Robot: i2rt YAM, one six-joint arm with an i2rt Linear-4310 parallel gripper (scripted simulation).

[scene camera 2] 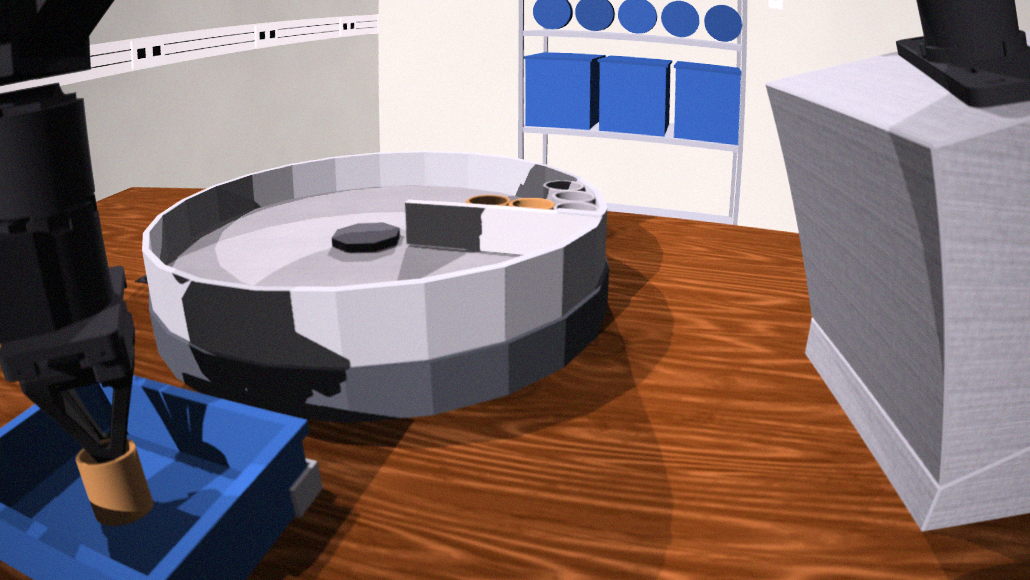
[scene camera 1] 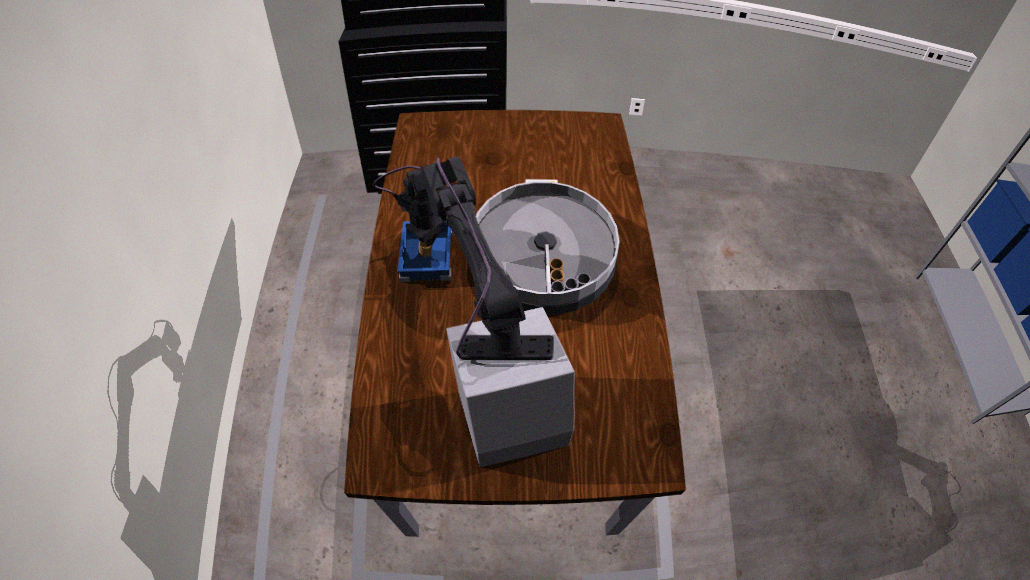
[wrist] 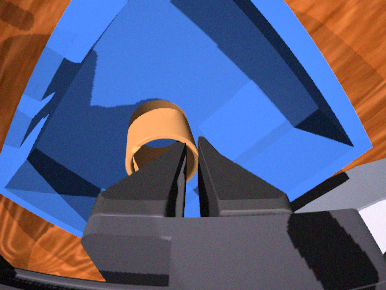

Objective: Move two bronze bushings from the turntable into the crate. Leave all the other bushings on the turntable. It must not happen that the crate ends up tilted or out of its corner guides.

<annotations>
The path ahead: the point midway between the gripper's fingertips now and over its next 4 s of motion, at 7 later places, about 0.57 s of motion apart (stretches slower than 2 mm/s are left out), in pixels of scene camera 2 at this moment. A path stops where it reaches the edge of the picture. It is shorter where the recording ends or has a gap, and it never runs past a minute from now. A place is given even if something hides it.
My gripper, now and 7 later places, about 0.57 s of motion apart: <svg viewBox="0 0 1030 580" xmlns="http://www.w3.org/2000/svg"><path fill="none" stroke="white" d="M114 461L121 464L120 439L78 339L87 318L287 239L466 166L483 164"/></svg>
</annotations>
